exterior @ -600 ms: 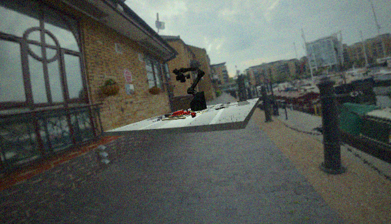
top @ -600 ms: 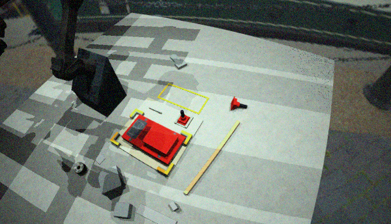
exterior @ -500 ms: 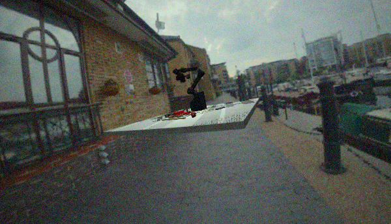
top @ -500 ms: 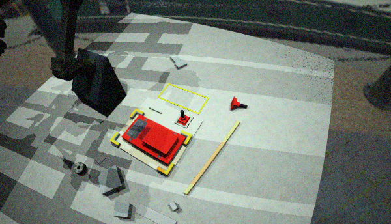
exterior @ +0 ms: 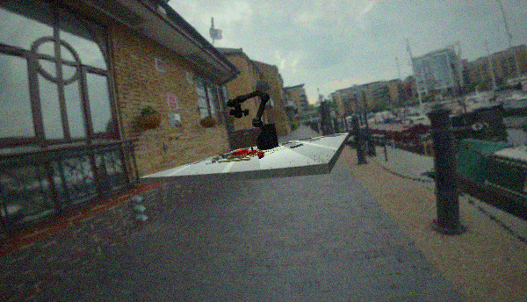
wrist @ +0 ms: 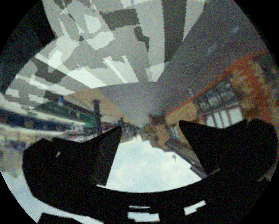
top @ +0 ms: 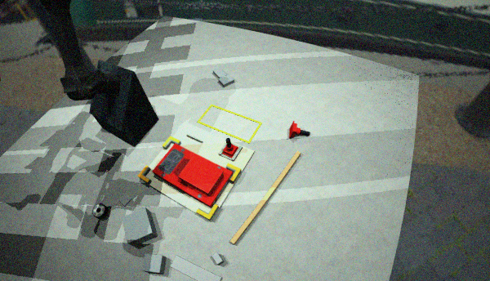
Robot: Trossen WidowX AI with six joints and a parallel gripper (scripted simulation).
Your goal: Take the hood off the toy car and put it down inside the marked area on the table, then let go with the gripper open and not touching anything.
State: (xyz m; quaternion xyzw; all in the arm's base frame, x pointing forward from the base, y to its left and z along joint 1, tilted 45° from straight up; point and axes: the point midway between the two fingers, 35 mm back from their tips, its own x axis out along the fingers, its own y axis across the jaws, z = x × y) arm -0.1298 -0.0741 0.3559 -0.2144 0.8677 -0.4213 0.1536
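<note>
My gripper tip is now 510 mm short of the red hood, 210 mm to the right of it and 310 mm above it. Round my gripper tip: wooden strip 690 mm ahead, 240 mm to the left, 340 mm below; then small wheel 290 mm ahead, 10 mm to the left, 340 mm below.
</note>
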